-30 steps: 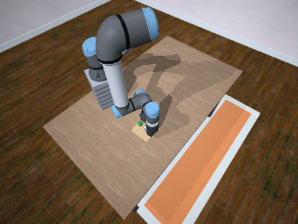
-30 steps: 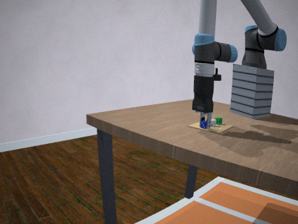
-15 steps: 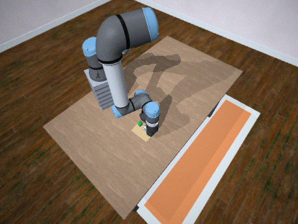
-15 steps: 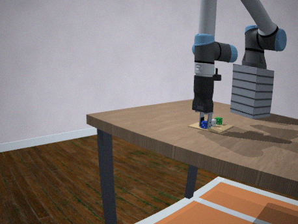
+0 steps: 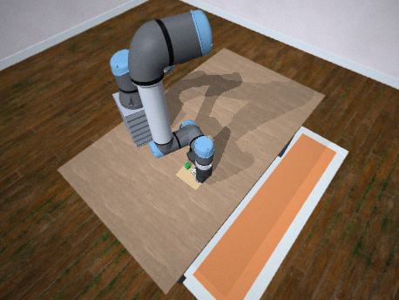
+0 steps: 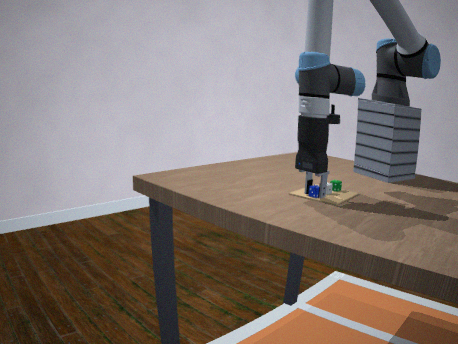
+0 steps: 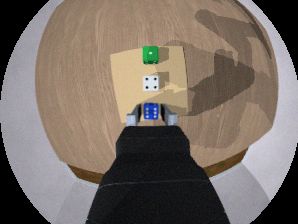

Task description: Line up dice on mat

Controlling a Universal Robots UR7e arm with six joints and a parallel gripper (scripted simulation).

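My hand is 1 cm above the blue die. Round my hand: tan mat: 5 cm behind, 1 cm to the left, 2 cm below; then green die: 10 cm behind, 1 cm to the left, 1 cm below; then white die: 5 cm behind, 1 cm to the left, 1 cm below.
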